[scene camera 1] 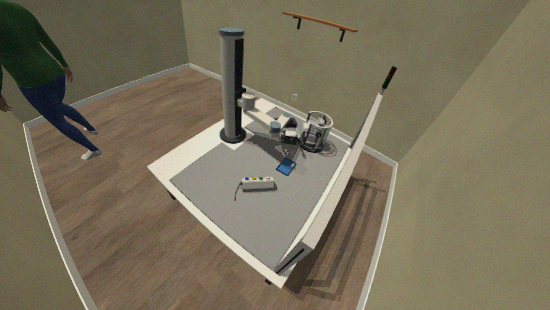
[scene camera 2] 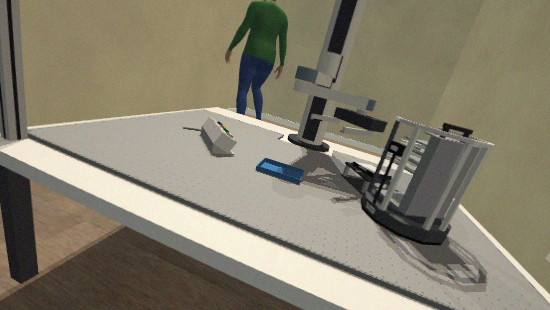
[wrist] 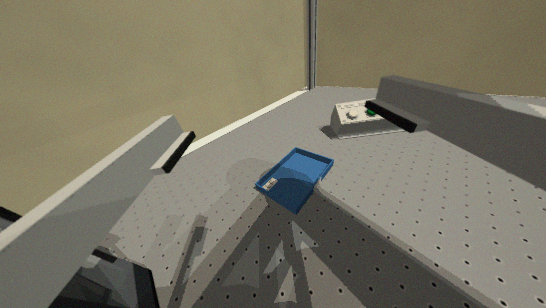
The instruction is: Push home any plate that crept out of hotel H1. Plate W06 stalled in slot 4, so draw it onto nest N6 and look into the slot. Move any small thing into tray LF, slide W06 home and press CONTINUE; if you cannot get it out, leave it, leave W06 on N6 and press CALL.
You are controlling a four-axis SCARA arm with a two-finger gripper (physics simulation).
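Frame: origin at the arm's base, x ahead, y left, z up, level; millimetres.
Where they show: gripper, fingertip midpoint: [scene camera 1: 290, 138] [scene camera 2: 326, 122] [wrist: 276, 109]; arm's base, link origin: [scene camera 1: 233, 134] [scene camera 2: 308, 143].
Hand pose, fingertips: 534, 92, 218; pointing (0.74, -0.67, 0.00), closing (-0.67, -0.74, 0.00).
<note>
Things, the pixels of their centre, and the offset from my fingertips, as dx, dy, dz. "pt": a spot on its surface instead. Level surfaces: height alone.
- Hotel H1, surface spot: [scene camera 2: 405, 227] pt +219, +291, -175
- Nest N6, surface spot: [scene camera 2: 363, 171] pt -43, +180, -138
- Blue tray LF, body centre: [wrist: 295, 174] [scene camera 2: 280, 170] [scene camera 1: 286, 166] +68, -98, -196
- white button console, body centre: [wrist: 374, 114] [scene camera 2: 218, 133] [scene camera 1: 257, 182] +5, -395, -163
- long upright panel, surface height: dz +402
My gripper [scene camera 2: 341, 125] [wrist: 276, 109] is open, above the table between the column and hotel H1, with no item between its fingers. Hotel H1 [scene camera 1: 314, 147] [scene camera 2: 405, 227] stands upright; its slot fronts and slot 4 cannot be made out. Nest N6 [scene camera 2: 362, 172] is in front of it, and a white-topped plate, W06, [scene camera 1: 290, 133] lies on the nest in scene view 1. Blue tray LF [scene camera 1: 286, 167] [scene camera 2: 280, 170] [wrist: 310, 172] shows a label inside and no small thing. The white button console [scene camera 1: 258, 183] [scene camera 2: 217, 136] [wrist: 350, 117] stands beyond the tray; its lettering is unreadable.
The arm's column [scene camera 1: 231, 85] [scene camera 2: 345, 30] rises at the table's edge. A long upright panel [scene camera 1: 332, 195] runs along one side, with a signal light [scene camera 1: 389, 78] at its far end. A person [scene camera 1: 40, 75] [scene camera 2: 262, 35] stands off the table.
</note>
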